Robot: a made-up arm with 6 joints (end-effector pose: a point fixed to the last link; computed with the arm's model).
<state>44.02 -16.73 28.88 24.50 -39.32 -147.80</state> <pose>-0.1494 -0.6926 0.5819 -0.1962 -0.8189 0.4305 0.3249</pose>
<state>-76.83 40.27 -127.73 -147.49 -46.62 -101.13</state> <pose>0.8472 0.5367 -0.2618 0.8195 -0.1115 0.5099 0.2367</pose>
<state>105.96 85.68 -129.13 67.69 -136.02 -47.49</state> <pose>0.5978 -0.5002 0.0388 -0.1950 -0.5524 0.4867 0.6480</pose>
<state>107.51 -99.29 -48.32 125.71 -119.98 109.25</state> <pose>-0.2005 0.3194 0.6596 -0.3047 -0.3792 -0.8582 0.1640</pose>
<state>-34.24 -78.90 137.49 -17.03 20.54 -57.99</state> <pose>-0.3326 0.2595 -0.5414 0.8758 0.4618 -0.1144 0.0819</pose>
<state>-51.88 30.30 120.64 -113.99 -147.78 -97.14</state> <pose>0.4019 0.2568 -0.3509 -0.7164 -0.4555 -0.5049 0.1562</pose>
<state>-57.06 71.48 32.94 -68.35 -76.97 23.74</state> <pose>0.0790 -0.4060 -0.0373 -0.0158 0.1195 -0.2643 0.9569</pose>
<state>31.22 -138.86 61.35 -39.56 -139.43 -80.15</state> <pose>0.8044 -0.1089 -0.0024 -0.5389 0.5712 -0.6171 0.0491</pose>
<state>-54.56 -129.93 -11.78 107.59 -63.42 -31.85</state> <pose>0.2236 -0.7845 -0.3345 -0.0191 -0.4714 0.0285 0.8813</pose>
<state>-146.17 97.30 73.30 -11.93 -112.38 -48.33</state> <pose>0.0159 -0.1395 0.4725 0.4449 0.4754 -0.2351 0.7217</pose>
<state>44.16 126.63 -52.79 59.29 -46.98 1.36</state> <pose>1.0856 0.3703 0.2878 0.2154 -0.2649 0.8908 0.2998</pose>
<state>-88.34 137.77 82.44 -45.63 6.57 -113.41</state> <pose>0.2201 0.8078 -0.0979 -0.4989 -0.3857 -0.7718 0.0818</pose>
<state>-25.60 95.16 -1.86 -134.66 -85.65 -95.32</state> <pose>0.5352 -0.6673 0.2867 -0.1632 -0.7870 0.4804 0.3511</pose>
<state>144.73 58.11 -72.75 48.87 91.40 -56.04</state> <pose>-0.0577 -0.3689 -0.0761 0.5329 0.6004 -0.5807 0.1351</pose>
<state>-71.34 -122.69 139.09 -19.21 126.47 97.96</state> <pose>0.1447 0.0223 -0.1963 -0.0509 -0.0826 0.0140 0.9952</pose>
